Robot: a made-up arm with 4 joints.
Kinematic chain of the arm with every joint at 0, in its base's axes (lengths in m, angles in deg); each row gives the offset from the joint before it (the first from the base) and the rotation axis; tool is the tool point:
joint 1: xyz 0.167 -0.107 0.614 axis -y
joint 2: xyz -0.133 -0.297 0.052 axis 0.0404 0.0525 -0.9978
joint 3: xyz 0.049 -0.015 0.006 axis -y
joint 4: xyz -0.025 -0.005 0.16 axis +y
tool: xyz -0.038 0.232 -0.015
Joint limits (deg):
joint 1: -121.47..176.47
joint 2: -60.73..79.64
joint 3: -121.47..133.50
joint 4: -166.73..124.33
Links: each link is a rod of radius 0.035 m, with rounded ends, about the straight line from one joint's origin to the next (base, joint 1, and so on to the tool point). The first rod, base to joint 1, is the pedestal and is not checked.
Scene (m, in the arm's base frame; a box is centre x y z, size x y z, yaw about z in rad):
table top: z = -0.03
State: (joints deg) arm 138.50 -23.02 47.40 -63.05
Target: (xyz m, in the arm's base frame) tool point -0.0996 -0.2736 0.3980
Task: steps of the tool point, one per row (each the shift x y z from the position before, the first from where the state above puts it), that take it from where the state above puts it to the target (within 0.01 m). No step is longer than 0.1 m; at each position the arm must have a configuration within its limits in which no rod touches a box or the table.
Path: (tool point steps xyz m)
1: -0.0733 -0.0094 -0.0372
2: -0.0833 -0.0091 -0.0148
3: -0.0863 -0.0086 0.0096
4: -0.0819 -0.0082 0.0340
5: -0.0704 -0.0074 0.0560

